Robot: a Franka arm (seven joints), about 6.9 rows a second.
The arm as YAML. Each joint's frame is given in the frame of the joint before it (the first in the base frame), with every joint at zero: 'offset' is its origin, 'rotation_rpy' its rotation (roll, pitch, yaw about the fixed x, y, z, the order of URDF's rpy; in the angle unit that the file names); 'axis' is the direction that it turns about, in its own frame. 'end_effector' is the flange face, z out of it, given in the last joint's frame.
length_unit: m
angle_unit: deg
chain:
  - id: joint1
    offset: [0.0, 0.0, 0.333]
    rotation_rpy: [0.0, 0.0, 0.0]
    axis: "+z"
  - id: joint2
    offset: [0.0, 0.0, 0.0]
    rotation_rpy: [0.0, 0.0, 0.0]
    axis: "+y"
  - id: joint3
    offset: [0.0, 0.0, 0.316]
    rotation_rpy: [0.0, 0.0, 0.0]
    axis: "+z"
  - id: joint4
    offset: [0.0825, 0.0, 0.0]
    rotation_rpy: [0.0, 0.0, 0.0]
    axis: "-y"
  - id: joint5
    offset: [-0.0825, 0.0, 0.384]
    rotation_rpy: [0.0, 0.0, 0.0]
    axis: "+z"
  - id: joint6
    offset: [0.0, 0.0, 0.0]
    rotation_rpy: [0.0, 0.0, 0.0]
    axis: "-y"
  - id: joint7
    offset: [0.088, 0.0, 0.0]
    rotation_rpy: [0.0, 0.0, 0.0]
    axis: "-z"
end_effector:
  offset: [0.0, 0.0, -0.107]
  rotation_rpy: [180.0, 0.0, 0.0]
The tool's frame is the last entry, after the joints.
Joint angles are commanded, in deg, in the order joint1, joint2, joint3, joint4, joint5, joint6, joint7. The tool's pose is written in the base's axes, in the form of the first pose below.
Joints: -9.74 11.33 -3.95 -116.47 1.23 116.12 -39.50
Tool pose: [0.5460, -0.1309, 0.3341, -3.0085, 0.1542, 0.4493]
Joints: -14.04 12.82 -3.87 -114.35 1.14 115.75 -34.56
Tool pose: [0.5444, -0.1737, 0.3345, -3.0271, 0.1628, 0.2897]
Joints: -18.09 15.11 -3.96 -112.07 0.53 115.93 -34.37
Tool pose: [0.5413, -0.2173, 0.3285, -3.0390, 0.1672, 0.2194]
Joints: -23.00 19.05 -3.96 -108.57 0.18 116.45 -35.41
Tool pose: [0.5368, -0.2708, 0.3141, -3.0446, 0.1697, 0.1556]
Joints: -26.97 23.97 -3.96 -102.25 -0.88 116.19 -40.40
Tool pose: [0.5418, -0.3221, 0.3078, -3.0588, 0.1590, 0.1834]
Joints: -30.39 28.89 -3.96 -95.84 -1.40 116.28 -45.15
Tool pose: [0.5458, -0.3691, 0.3008, -3.0748, 0.1416, 0.2118]
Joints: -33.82 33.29 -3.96 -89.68 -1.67 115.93 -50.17
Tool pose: [0.5432, -0.4152, 0.2960, -3.0874, 0.1264, 0.2430]
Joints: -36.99 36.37 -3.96 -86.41 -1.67 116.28 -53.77
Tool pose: [0.5300, -0.4523, 0.2846, -3.0890, 0.1197, 0.2524]
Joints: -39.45 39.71 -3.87 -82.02 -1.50 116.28 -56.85
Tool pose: [0.5236, -0.4838, 0.2777, -3.0980, 0.1066, 0.2647]
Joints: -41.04 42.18 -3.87 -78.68 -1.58 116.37 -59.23
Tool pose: [0.5191, -0.5057, 0.2730, -3.1099, 0.0992, 0.2804]
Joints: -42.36 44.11 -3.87 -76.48 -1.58 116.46 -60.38
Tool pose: [0.5129, -0.5221, 0.2660, -3.1142, 0.0970, 0.2788]
